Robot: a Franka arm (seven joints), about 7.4 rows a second.
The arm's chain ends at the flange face. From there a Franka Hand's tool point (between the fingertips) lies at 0.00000 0.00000 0.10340 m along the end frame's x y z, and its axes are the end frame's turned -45 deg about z.
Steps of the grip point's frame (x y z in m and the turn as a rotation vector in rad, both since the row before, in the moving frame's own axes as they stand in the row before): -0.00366 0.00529 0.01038 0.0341 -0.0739 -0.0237; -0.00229 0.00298 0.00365 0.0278 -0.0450 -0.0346; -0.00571 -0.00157 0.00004 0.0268 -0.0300 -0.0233; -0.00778 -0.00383 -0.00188 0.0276 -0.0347 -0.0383; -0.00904 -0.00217 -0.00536 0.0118 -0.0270 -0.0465; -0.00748 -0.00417 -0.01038 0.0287 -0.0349 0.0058
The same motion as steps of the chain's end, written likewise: 0.00901 0.00333 0.01072 -0.0281 -0.0764 -0.0237; 0.00579 0.00238 0.00379 -0.0122 -0.0515 -0.0346; -0.00100 0.00265 0.00012 -0.0023 -0.0402 -0.0233; -0.00367 0.00219 -0.00178 -0.0050 -0.0441 -0.0383; -0.00512 0.00368 -0.00532 -0.0107 -0.0274 -0.0465; -0.00359 0.00190 -0.01027 -0.0044 -0.0450 0.0058
